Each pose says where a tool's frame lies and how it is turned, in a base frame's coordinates. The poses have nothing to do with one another.
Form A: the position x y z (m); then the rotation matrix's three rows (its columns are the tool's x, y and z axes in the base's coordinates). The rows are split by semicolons.
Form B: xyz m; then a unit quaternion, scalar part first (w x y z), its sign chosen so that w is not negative. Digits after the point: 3 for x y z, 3 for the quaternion.
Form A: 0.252, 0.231, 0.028; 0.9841, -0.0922, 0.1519; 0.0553, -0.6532, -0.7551; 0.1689, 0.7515, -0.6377
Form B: 0.252, 0.231, 0.028, 0.416, 0.905, -0.010, 0.089
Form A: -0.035, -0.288, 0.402; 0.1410, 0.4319, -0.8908; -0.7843, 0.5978, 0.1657; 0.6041, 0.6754, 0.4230
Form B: -0.035, -0.288, 0.402, 0.735, 0.173, -0.508, -0.414
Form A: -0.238, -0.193, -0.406; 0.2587, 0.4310, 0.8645; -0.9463, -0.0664, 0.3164; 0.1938, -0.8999, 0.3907
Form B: -0.238, -0.193, -0.406, 0.629, -0.483, 0.267, -0.547
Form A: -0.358, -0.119, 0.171; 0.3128, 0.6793, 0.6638; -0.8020, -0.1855, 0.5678; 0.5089, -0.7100, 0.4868
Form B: -0.358, -0.119, 0.171, 0.635, -0.503, 0.061, -0.583
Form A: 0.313, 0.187, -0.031; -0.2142, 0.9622, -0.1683; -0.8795, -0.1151, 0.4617; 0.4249, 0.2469, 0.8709
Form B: 0.313, 0.187, -0.031, 0.621, -0.087, -0.239, -0.742
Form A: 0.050, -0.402, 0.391; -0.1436, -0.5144, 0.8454; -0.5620, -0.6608, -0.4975; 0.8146, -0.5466, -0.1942
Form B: 0.050, -0.402, 0.391, 0.019, -0.654, 0.411, -0.634
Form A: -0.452, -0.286, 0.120; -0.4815, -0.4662, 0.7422; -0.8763, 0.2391, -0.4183; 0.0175, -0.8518, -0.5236
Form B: -0.452, -0.286, 0.120, 0.242, -0.448, 0.749, -0.424
